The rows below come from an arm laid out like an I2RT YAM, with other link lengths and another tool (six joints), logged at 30 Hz.
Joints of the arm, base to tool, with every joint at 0 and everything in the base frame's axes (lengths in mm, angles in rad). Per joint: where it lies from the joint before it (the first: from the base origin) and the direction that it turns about. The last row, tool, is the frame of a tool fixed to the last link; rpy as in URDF.
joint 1: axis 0 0 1 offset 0.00 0.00 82.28
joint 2: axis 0 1 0 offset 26.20 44.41 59.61
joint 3: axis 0 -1 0 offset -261.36 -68.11 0.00
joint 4: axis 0 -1 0 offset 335.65 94.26 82.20
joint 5: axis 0 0 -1 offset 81.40 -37.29 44.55
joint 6: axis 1 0 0 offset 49.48 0.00 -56.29
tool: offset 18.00 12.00 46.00 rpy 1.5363 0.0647 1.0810
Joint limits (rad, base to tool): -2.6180..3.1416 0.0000..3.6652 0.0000..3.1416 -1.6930..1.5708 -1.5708..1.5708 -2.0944..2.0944
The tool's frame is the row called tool.
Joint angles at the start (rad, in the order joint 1, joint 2, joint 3, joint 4, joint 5, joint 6): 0.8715, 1.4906, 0.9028, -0.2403, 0.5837, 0.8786
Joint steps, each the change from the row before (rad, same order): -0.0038, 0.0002, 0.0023, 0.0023, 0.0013, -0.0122; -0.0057, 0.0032, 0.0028, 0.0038, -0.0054, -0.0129; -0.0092, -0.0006, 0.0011, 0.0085, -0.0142, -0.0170; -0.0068, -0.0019, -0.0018, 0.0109, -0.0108, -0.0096; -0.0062, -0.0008, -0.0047, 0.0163, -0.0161, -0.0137; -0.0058, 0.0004, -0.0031, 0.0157, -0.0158, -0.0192; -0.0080, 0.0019, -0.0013, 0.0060, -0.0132, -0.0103; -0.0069, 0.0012, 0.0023, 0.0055, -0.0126, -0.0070; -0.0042, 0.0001, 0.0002, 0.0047, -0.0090, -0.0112
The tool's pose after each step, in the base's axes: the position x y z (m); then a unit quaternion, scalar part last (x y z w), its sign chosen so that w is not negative. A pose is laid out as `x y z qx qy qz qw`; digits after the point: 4 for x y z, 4 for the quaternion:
0.3008 0.3136 0.2139 0.7506 0.5035 0.1851 0.3857
0.3032 0.3136 0.2140 0.7482 0.5061 0.1850 0.3871
0.3065 0.3130 0.2150 0.7456 0.5101 0.1875 0.3858
0.3087 0.3122 0.2158 0.7448 0.5115 0.1911 0.3835
0.3106 0.3120 0.2152 0.7424 0.5157 0.1956 0.3803
0.3126 0.3124 0.2149 0.7380 0.5215 0.2000 0.3786
0.3151 0.3114 0.2137 0.7364 0.5250 0.2002 0.3768
0.3177 0.3110 0.2144 0.7358 0.5270 0.2024 0.3739
0.3191 0.3110 0.2147 0.7332 0.5304 0.2040 0.3735

